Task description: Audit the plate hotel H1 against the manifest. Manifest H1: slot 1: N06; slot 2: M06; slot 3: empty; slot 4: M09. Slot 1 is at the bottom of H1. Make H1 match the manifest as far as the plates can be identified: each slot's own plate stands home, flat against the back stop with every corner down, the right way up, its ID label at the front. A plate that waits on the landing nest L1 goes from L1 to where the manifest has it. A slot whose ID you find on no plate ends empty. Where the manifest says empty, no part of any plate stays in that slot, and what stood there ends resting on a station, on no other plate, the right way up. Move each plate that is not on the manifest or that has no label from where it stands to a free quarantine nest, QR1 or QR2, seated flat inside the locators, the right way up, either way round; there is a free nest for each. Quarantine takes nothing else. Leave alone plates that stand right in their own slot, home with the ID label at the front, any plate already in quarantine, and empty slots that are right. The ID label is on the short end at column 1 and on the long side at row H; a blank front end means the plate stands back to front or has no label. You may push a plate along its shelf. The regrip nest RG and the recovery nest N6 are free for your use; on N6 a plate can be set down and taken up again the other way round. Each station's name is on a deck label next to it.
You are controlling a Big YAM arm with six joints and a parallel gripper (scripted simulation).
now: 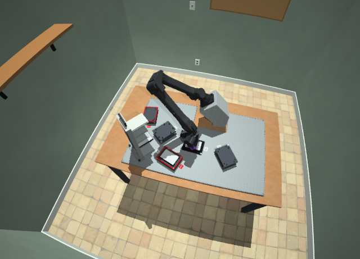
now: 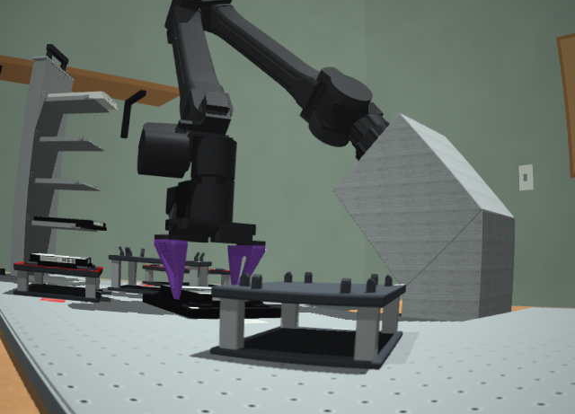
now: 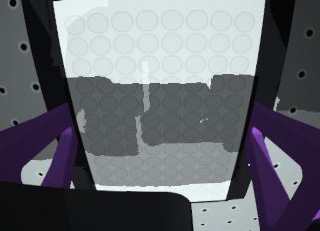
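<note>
My hand is 2 cm above the flat black nest. Also, from my hand: regrip nest 10 cm behind, 24 cm to the right, 3 cm above; then RG deck label 17 cm behind, 16 cm to the right, 2 cm below; then N6 deck label 3 cm ahead, 10 cm to the left, 2 cm below.
</note>
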